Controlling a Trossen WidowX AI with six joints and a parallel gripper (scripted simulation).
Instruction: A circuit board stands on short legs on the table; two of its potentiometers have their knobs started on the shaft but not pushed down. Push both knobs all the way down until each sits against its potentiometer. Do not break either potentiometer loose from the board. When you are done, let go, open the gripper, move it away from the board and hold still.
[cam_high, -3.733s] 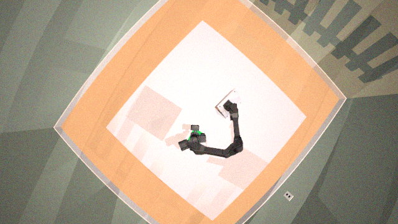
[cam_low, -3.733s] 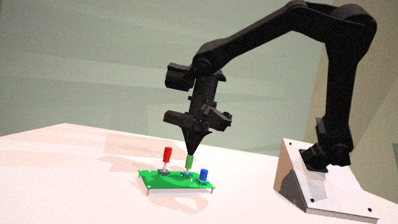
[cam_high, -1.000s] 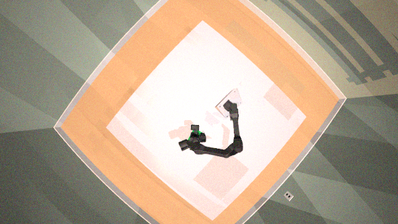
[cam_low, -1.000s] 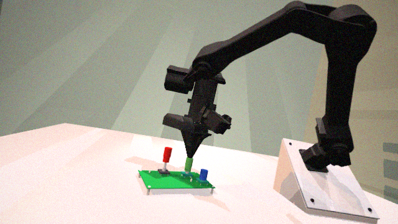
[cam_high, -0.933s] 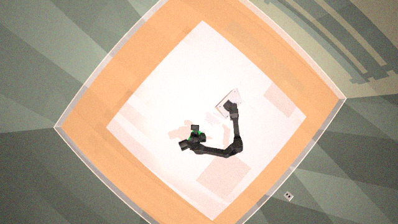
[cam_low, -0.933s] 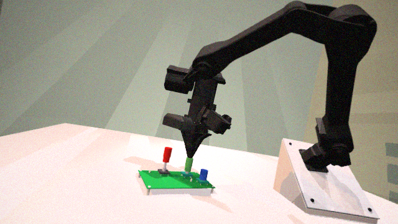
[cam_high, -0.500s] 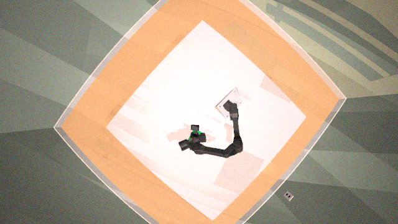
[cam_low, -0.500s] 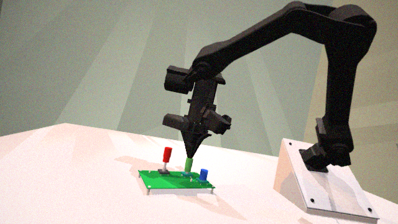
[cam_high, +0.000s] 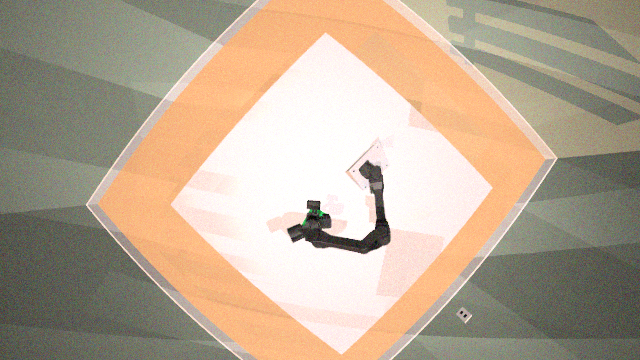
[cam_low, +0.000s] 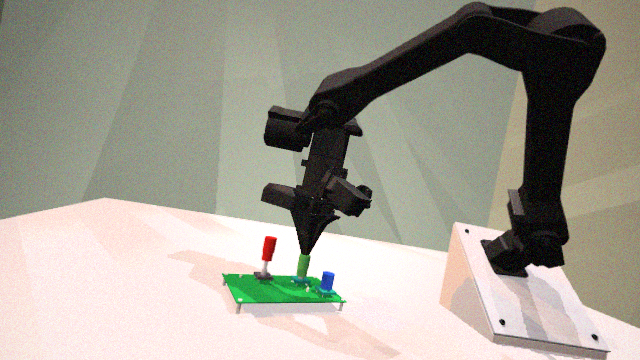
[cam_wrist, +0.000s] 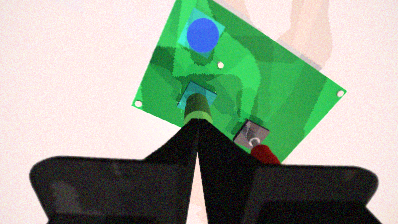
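My gripper tip is now 20 mm above the green knob. From my gripper tip the other things lie so: red knob 60 mm ahead, 10 mm to the left.
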